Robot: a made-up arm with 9 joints. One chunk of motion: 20 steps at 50 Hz.
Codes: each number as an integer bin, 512 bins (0 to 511) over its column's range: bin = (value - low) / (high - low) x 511, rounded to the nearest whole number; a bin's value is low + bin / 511 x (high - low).
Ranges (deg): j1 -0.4..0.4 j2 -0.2..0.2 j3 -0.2..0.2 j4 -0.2..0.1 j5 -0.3..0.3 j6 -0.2..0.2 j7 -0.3..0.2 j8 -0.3..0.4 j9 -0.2..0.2
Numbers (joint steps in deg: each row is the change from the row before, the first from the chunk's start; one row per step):
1: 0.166 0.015 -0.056 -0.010 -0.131 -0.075 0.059 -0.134 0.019
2: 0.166 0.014 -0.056 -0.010 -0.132 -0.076 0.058 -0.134 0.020
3: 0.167 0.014 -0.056 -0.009 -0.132 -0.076 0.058 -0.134 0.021
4: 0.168 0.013 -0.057 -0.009 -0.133 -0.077 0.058 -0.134 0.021
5: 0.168 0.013 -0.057 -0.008 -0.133 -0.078 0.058 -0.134 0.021
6: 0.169 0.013 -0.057 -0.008 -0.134 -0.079 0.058 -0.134 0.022
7: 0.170 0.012 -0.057 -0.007 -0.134 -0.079 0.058 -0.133 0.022
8: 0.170 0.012 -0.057 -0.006 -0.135 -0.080 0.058 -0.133 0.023
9: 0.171 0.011 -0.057 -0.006 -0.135 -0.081 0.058 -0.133 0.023
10: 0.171 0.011 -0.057 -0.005 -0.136 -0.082 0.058 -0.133 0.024
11: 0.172 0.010 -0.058 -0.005 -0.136 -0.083 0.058 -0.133 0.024
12: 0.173 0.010 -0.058 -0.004 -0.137 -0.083 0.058 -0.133 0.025
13: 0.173 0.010 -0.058 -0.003 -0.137 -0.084 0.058 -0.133 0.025
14: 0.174 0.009 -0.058 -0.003 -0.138 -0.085 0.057 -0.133 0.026
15: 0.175 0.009 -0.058 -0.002 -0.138 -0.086 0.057 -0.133 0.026
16: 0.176 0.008 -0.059 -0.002 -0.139 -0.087 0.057 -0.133 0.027
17: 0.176 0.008 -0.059 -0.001 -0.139 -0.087 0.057 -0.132 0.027
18: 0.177 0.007 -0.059 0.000 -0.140 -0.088 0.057 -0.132 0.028
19: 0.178 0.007 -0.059 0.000 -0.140 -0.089 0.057 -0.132 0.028
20: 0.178 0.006 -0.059 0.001 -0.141 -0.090 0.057 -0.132 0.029
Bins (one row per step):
1: 362 275 184 324 144 160 367 121 280
2: 362 273 184 324 143 158 366 121 281
3: 362 273 184 325 143 158 366 121 282
4: 363 272 183 325 142 157 366 121 282
5: 363 272 183 327 142 156 366 121 282
6: 363 272 183 327 141 155 366 121 284
7: 364 271 183 329 141 155 366 122 284
8: 364 271 183 330 141 153 366 122 285
9: 365 270 183 330 141 152 366 122 285
10: 365 270 183 332 140 151 366 122 286
11: 365 268 181 332 140 149 366 122 286
12: 366 268 181 334 139 149 366 122 287
13: 366 268 181 336 139 148 366 122 287
14: 367 267 181 336 138 147 365 122 289
15: 367 267 181 337 138 146 365 122 289
16: 368 266 180 337 137 144 365 122 290
17: 368 266 180 339 137 144 365 123 290
18: 369 264 180 341 136 143 365 123 291
19: 369 264 180 341 136 142 365 123 291
20: 369 263 180 342 135 141 365 123 293

